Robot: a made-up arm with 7 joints. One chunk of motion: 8 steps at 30 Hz.
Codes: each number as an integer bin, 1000 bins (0 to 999) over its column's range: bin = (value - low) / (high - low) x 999, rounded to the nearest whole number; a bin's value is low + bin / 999 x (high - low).
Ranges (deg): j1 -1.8..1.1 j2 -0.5..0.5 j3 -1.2..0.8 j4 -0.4..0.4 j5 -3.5..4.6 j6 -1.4..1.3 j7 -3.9..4
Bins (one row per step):
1: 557 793 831 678 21 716 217
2: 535 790 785 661 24 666 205
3: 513 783 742 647 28 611 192
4: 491 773 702 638 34 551 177
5: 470 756 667 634 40 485 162
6: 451 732 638 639 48 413 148
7: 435 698 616 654 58 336 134
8: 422 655 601 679 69 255 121
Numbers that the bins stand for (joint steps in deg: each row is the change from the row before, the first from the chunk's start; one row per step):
1: -0.183 0.294 0.464 0.143 -3.330 0.535 -2.184
2: -0.247 0.291 0.372 0.129 -3.305 0.400 -2.279
3: -0.311 0.284 0.285 0.118 -3.273 0.251 -2.382
4: -0.375 0.274 0.205 0.111 -3.224 0.089 -2.500
5: -0.436 0.257 0.135 0.108 -3.176 -0.089 -2.619
6: -0.491 0.233 0.077 0.112 -3.111 -0.284 -2.730
7: -0.537 0.199 0.033 0.124 -3.030 -0.492 -2.840
8: -0.575 0.156 0.003 0.144 -2.941 -0.711 -2.943

